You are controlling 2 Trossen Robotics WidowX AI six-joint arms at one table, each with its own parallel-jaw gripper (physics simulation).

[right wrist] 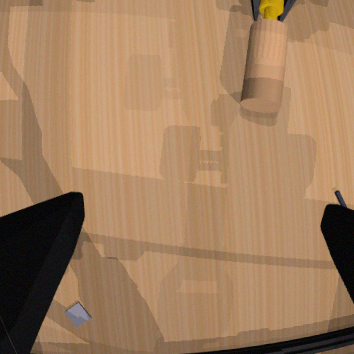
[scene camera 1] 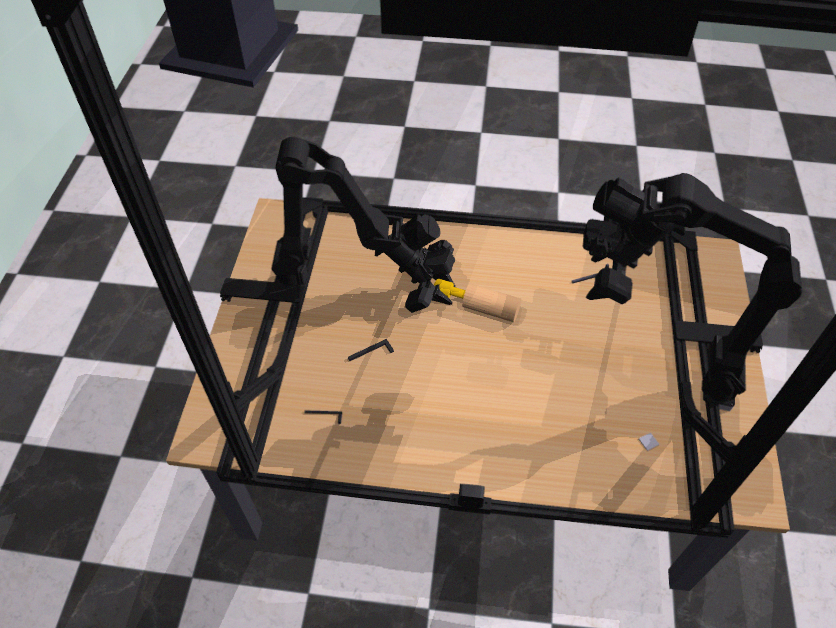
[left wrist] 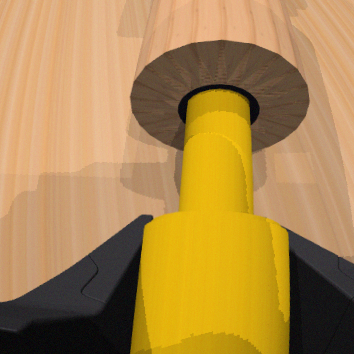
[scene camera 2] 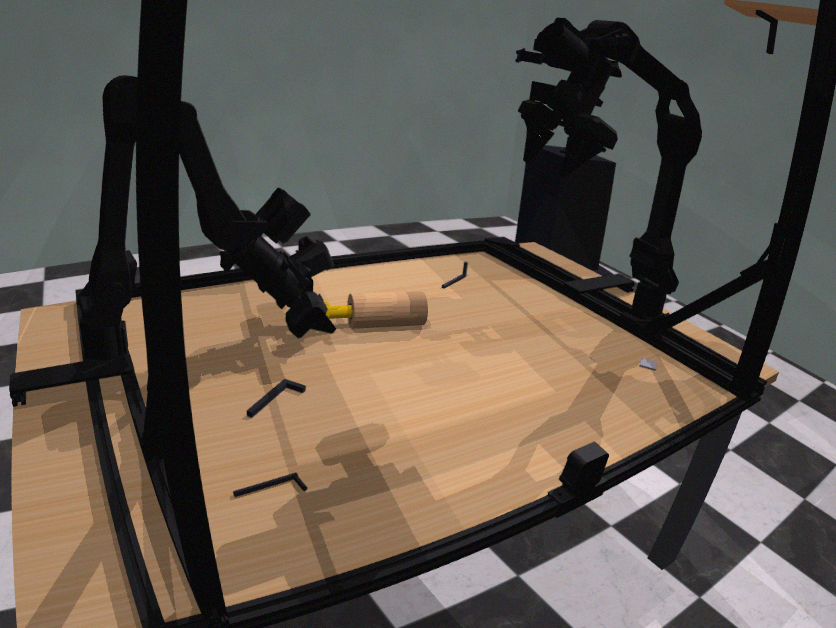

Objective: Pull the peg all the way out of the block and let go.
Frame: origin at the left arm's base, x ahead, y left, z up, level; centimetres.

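Seen in the pictures: left gripper, between the fingertips: (scene camera 1: 453,297) (left wrist: 202,227) (scene camera 2: 331,325); right gripper, between the fingertips: (right wrist: 207,211) (scene camera 1: 590,279) (scene camera 2: 542,168); left arm's base, origin of its link: (scene camera 1: 291,277) (scene camera 2: 105,353); right arm's base, origin of its link: (scene camera 1: 718,390) (scene camera 2: 646,312).
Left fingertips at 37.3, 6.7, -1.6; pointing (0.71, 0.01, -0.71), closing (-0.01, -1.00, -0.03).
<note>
Offsets run from my left fingertips to a thing's top centre, as dx, dy, dz. "*": to the spot under its first point.
The block is a light wooden cylinder {+9.1, -0.8, +5.3} (scene camera 1: 491,304) (scene camera 2: 388,308) (right wrist: 265,65) lying on its side near the middle of the table; its holed end face {* +3.2, +1.6, +2.7} (left wrist: 155,102) fills the upper part of the left wrist view. The yellow peg {+1.7, -0.3, +4.2} (scene camera 1: 457,292) (scene camera 2: 341,311) (left wrist: 215,170) (right wrist: 270,12) has its narrow shaft in the dark hole of that end. How deep it reaches is hidden. My left gripper (scene camera 1: 444,292) (left wrist: 202,227) is shut on the peg's thick handle, one finger on each side. My right gripper (scene camera 2: 550,158) (right wrist: 207,211) is open and empty, high above the table, away from the block.
Two black L-shaped keys {-12.9, -20.5, +0.5} (scene camera 1: 370,349) {-17.2, -37.9, +0.3} (scene camera 1: 324,412) lie on the table left of and below the block in scene camera 1. A third dark key {+29.1, +15.4, +2.9} (scene camera 2: 455,275) lies behind the block in scene camera 2. A small grey piece {+47.8, -23.9, +0.0} (scene camera 1: 648,442) (right wrist: 78,314) lies at the right. Black rails (scene camera 1: 351,493) border the table.
</note>
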